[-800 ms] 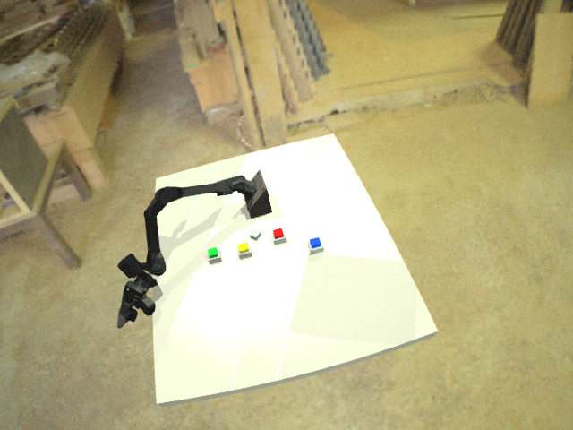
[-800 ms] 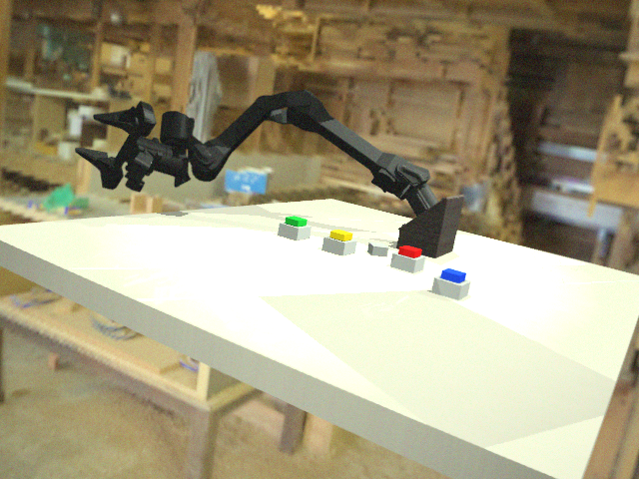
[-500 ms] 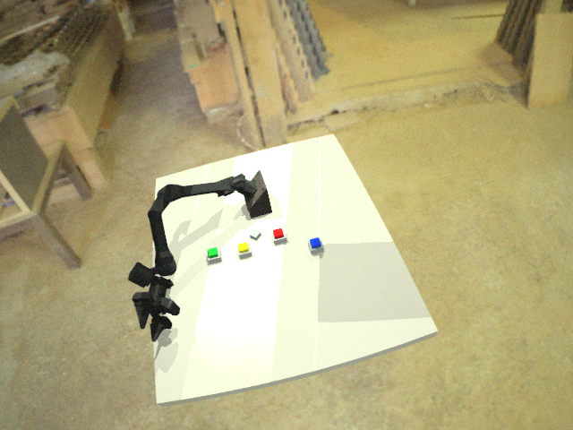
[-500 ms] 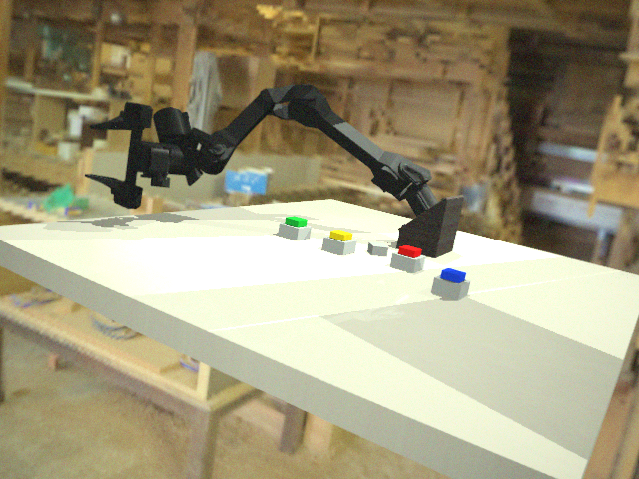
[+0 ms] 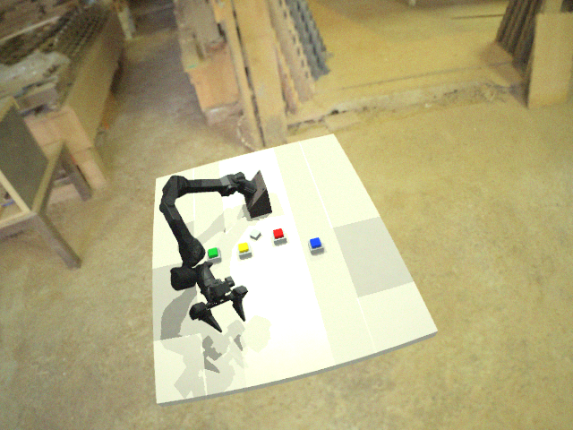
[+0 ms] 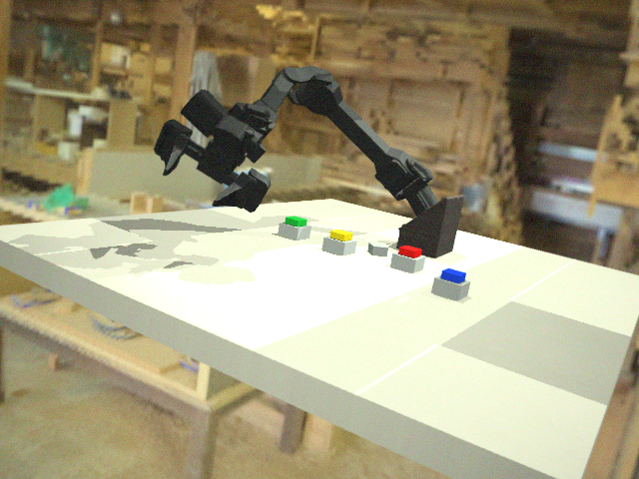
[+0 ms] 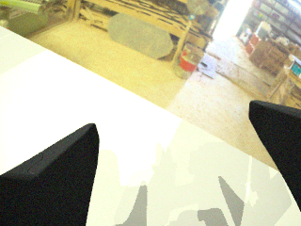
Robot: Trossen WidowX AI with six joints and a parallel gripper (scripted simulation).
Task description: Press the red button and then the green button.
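Right now my gripper tip is 39 cm past the red button, 19 cm to the right of it and 9 cm above it. Also, from my gripper tip: green button 37 cm behind, 9 cm below, 6 cm to the right; then yellow button 36 cm behind, 9 cm below, 6 cm to the left; then blue button 31 cm to the left, 31 cm behind, 9 cm below.
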